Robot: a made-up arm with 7 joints. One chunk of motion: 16 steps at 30 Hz.
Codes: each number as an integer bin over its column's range. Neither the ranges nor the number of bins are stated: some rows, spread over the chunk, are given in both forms.
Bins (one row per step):
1: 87 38 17 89 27 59 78
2: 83 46 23 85 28 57 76
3: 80 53 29 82 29 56 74
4: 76 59 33 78 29 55 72
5: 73 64 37 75 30 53 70
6: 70 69 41 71 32 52 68
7: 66 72 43 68 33 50 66
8: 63 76 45 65 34 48 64
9: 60 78 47 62 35 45 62
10: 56 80 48 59 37 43 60
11: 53 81 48 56 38 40 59
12: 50 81 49 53 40 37 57
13: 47 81 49 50 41 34 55
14: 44 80 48 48 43 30 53
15: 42 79 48 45 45 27 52
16: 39 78 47 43 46 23 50
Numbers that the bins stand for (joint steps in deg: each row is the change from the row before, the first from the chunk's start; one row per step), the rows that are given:
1: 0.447 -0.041 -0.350 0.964 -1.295 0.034 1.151
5: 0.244 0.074 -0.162 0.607 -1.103 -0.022 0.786
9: 0.057 0.137 -0.068 0.274 -0.782 -0.097 0.421
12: -0.088 0.150 -0.050 0.044 -0.460 -0.172 0.192
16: -0.247 0.137 -0.068 -0.211 -0.075 -0.304 -0.127
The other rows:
2: 0.389 -0.006 -0.294 0.862 -1.231 0.015 1.060
3: 0.346 0.026 -0.238 0.786 -1.167 0.006 0.969
4: 0.288 0.052 -0.200 0.683 -1.167 -0.003 0.877
6: 0.201 0.097 -0.125 0.504 -0.974 -0.032 0.695
7: 0.143 0.110 -0.106 0.428 -0.910 -0.050 0.603
8: 0.100 0.128 -0.087 0.351 -0.846 -0.069 0.512
10: -0.001 0.146 -0.059 0.198 -0.653 -0.116 0.329
11: -0.044 0.150 -0.059 0.121 -0.589 -0.144 0.284
13: -0.131 0.150 -0.050 -0.032 -0.396 -0.201 0.101
14: -0.174 0.146 -0.059 -0.083 -0.268 -0.238 0.010
15: -0.203 0.141 -0.059 -0.160 -0.139 -0.266 -0.036

